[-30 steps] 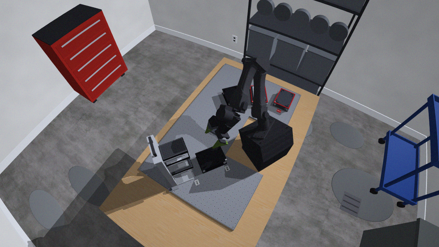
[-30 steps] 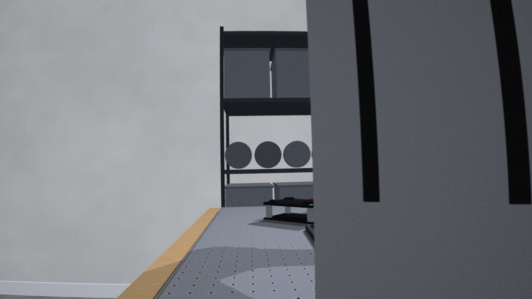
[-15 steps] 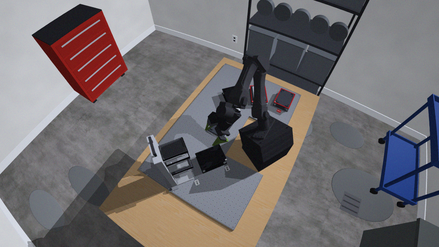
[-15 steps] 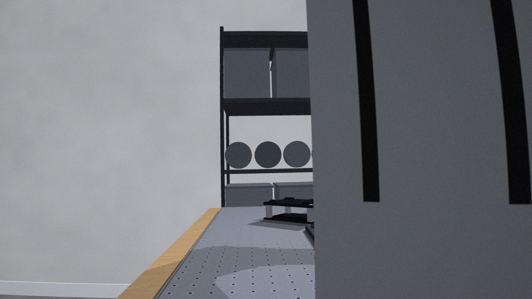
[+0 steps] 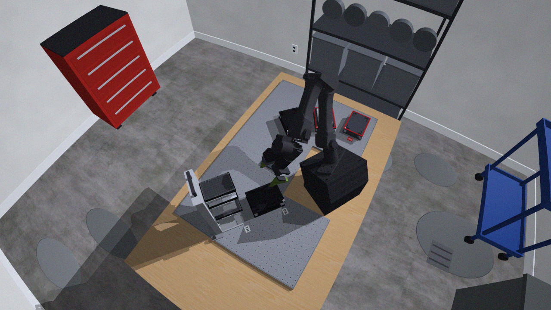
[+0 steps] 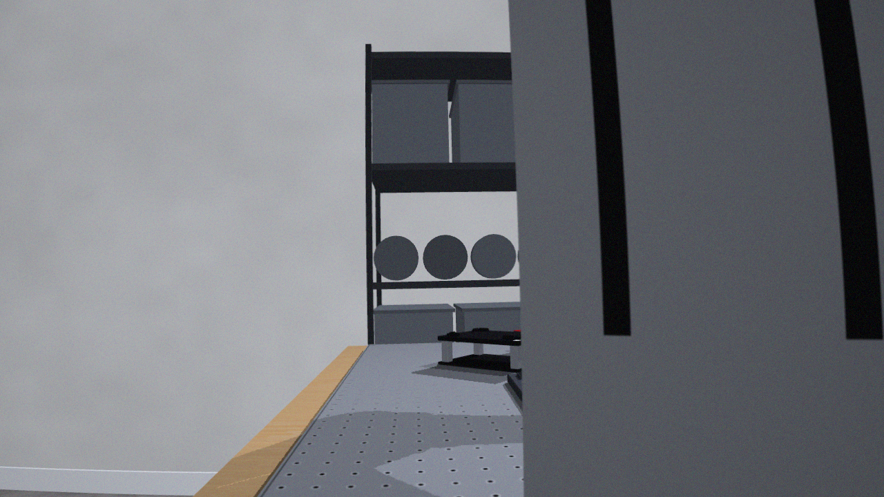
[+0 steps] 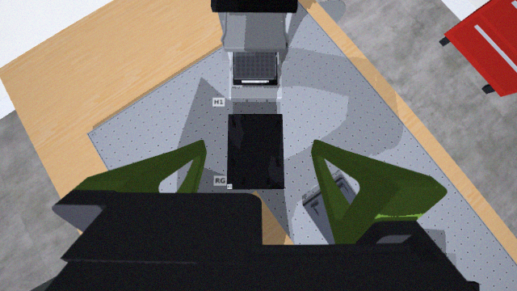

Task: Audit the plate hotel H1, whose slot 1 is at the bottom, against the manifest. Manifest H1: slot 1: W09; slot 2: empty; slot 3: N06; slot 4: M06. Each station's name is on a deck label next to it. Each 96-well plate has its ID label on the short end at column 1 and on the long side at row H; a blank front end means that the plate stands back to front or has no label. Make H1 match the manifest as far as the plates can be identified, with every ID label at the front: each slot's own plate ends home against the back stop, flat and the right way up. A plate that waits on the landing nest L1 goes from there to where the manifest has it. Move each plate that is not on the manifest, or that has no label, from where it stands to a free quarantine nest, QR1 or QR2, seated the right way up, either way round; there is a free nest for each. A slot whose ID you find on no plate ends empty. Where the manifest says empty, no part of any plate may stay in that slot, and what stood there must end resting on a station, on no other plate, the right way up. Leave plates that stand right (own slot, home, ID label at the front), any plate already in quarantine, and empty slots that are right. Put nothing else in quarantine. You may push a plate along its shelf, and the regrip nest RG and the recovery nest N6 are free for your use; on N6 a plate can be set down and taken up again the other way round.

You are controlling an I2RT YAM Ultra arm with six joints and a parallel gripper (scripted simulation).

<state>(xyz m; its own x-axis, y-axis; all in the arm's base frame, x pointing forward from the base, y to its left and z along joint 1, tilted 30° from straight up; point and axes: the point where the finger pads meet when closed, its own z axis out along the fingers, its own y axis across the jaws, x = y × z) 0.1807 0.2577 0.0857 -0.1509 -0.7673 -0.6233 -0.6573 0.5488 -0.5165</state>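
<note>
Right now my hand is 210 mm to the right of the grey hotel wall, 190 mm short of it and 60 mm above it. The rest, counted from my hand: white plate 600 mm to the right, 210 mm below, 100 mm behind; RG deck label 260 mm below, 100 mm behind, 20 mm to the left; H1 deck label 260 mm below, 180 mm to the left, 30 mm ahead.
</note>
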